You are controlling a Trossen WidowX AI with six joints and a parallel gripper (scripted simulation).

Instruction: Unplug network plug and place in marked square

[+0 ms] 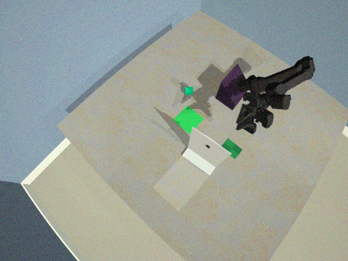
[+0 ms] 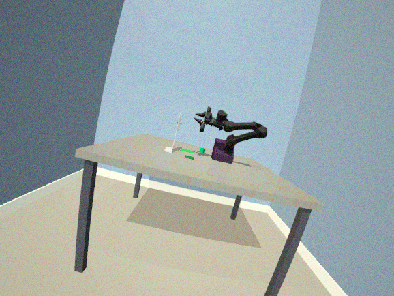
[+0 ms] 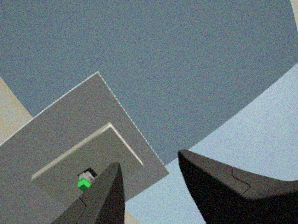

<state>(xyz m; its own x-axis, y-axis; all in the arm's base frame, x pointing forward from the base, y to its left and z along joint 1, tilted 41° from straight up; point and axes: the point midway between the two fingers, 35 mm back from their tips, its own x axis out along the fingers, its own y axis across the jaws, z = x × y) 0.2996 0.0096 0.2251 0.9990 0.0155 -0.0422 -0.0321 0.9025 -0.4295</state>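
Right now the green network plug is 100 mm ahead of my gripper tip, 30 mm to the right of it and 80 mm below it. From my gripper tip the other things lie so: upright white panel 120 mm ahead, 20 mm to the right, 160 mm below; bright green marked square 10 mm ahead, 220 mm to the right, 300 mm below.
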